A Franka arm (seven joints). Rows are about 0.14 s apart.
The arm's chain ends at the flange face. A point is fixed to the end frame.
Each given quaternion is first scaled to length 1.
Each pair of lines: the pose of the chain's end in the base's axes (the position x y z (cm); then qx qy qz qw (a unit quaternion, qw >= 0)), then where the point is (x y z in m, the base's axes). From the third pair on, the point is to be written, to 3 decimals.
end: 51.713 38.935 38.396 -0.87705 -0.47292 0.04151 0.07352
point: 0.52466 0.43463 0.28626
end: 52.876 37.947 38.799 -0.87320 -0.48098 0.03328 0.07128
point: 0.53723 0.42539 0.29066
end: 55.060 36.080 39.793 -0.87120 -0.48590 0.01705 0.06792
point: 0.562 0.408 0.301
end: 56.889 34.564 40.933 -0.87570 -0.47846 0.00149 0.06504
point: 0.584 0.393 0.314
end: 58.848 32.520 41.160 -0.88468 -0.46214 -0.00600 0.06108
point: 0.607 0.372 0.316
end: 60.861 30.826 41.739 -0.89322 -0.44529 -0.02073 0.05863
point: 0.631 0.355 0.323
